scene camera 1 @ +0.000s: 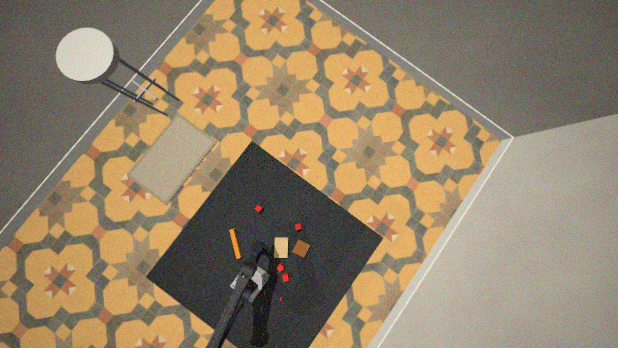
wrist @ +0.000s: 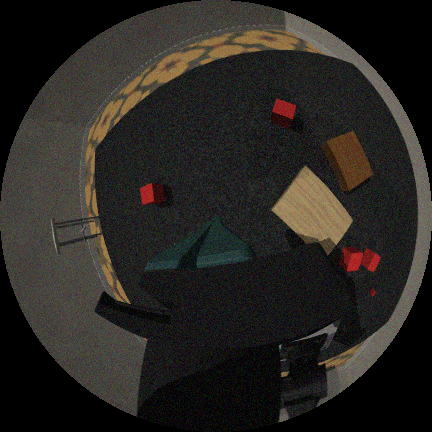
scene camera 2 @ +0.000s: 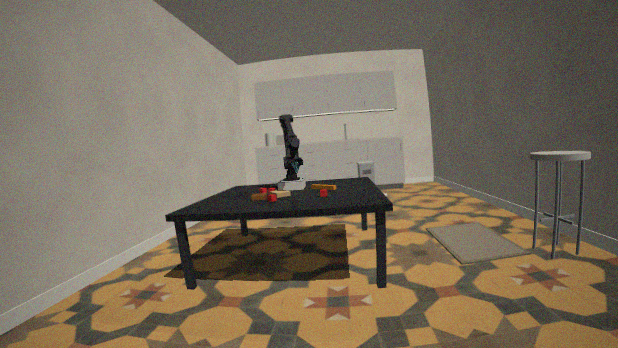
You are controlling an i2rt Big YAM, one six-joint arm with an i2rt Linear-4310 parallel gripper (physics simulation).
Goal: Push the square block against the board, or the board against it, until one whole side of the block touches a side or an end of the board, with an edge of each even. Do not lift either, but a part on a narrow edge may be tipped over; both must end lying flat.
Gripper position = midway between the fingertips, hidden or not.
My gripper point(wrist: 218, 222) is shut, holding nothing. Also in view: a light wooden board point(wrist: 307, 206). The table carries a brown square block point(wrist: 349, 163).
